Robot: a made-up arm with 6 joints. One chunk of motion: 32 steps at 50 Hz.
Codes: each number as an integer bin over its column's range. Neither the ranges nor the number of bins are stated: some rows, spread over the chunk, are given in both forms.
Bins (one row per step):
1: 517 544 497 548 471 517
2: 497 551 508 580 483 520
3: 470 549 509 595 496 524
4: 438 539 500 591 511 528
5: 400 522 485 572 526 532
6: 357 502 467 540 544 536
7: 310 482 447 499 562 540
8: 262 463 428 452 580 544
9: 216 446 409 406 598 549
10: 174 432 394 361 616 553
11: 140 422 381 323 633 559
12: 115 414 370 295 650 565
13: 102 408 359 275 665 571
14: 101 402 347 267 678 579
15: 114 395 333 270 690 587
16: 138 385 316 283 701 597
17: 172 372 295 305 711 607
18: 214 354 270 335 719 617
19: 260 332 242 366 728 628
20: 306 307 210 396 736 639
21: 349 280 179 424 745 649
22: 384 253 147 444 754 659
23: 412 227 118 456 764 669
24: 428 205 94 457 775 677
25: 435 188 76 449 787 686
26: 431 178 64 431 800 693
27: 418 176 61 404 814 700
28: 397 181 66 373 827 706
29: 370 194 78 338 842 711
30: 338 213 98 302 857 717
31: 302 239 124 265 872 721
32: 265 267 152 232 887 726
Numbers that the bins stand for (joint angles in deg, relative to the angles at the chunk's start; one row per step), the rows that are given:
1: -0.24 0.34 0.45 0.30 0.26 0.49
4: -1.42 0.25 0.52 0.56 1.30 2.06
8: -4.07 -1.20 -1.00 -0.28 3.10 4.33
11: -5.91 -1.98 -1.99 -1.06 4.48 6.47
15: -6.30 -2.50 -3.00 -1.38 5.96 10.45
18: -4.79 -3.28 -4.33 -0.99 6.72 14.71
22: -2.24 -5.21 -6.92 -0.33 7.63 20.68
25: -1.47 -6.45 -8.41 -0.30 8.49 24.52
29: -2.45 -6.33 -8.37 -0.97 9.92 28.08
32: -4.03 -4.94 -6.81 -1.61 11.09 30.21
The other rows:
2: -0.54 0.48 0.68 0.49 0.57 0.92
3: -0.94 0.44 0.70 0.58 0.91 1.49
5: -2.00 -0.08 0.20 0.44 1.69 2.63
6: -2.64 -0.46 -0.18 0.25 2.16 3.20
7: -3.35 -0.84 -0.60 0.00 2.63 3.76
9: -4.76 -1.53 -1.40 -0.56 3.57 5.04
10: -5.39 -1.79 -1.72 -0.83 4.03 5.61
12: -6.28 -2.14 -2.22 -1.23 4.92 7.32
13: -6.48 -2.25 -2.45 -1.35 5.31 8.17
14: -6.49 -2.36 -2.71 -1.40 5.65 9.31
16: -5.94 -2.69 -3.36 -1.30 6.25 11.87
17: -5.42 -2.94 -3.80 -1.17 6.51 13.29
19: -4.10 -3.70 -4.92 -0.80 6.95 16.28
20: -3.41 -4.18 -5.59 -0.62 7.16 17.84
21: -2.76 -4.69 -6.24 -0.45 7.39 19.26
23: -1.82 -5.70 -7.53 -0.26 7.89 22.11
24: -1.58 -6.12 -8.03 -0.25 8.18 23.24
26: -1.53 -6.64 -8.66 -0.41 8.83 25.52
27: -1.73 -6.67 -8.73 -0.57 9.19 26.51
28: -2.04 -6.58 -8.62 -0.76 9.53 27.37
30: -2.93 -5.97 -7.95 -1.19 10.31 28.93
31: -3.47 -5.47 -7.40 -1.41 10.70 29.50

